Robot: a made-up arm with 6 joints. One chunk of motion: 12 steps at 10 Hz.
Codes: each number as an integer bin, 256 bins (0 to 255) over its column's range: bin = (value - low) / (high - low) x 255, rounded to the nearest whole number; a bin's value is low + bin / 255 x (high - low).
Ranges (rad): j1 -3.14..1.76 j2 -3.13..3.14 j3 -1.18..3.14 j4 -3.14..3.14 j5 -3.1..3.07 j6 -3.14..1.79
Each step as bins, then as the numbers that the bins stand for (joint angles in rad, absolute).
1 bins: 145 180 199 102 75 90
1 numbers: -0.3537 1.2959 2.1913 -0.6280 -1.2853 -1.4000
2 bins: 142 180 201 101 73 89
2 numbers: -0.4114 1.2959 2.2252 -0.6526 -1.3337 -1.4193
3 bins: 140 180 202 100 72 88
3 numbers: -0.4498 1.2959 2.2421 -0.6773 -1.3579 -1.4387
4 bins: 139 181 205 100 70 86
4 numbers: -0.4690 1.3205 2.2929 -0.6773 -1.4063 -1.4773
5 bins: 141 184 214 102 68 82
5 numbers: -0.4306 1.3942 2.4454 -0.6280 -1.4547 -1.5547
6 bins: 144 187 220 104 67 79
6 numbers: -0.3729 1.4680 2.5471 -0.5787 -1.4789 -1.6127
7 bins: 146 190 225 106 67 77
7 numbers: -0.3345 1.5418 2.6318 -0.5295 -1.4789 -1.6513
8 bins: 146 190 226 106 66 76
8 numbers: -0.3345 1.5418 2.6487 -0.5295 -1.5031 -1.6707
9 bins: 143 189 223 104 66 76
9 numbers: -0.3922 1.5172 2.5979 -0.5787 -1.5031 -1.6707
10 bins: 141 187 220 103 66 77
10 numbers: -0.4306 1.4680 2.5471 -0.6034 -1.5031 -1.6513
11 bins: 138 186 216 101 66 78
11 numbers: -0.4882 1.4434 2.4793 -0.6526 -1.5031 -1.6320
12 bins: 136 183 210 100 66 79
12 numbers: -0.5267 1.3696 2.3776 -0.6773 -1.5031 -1.6127
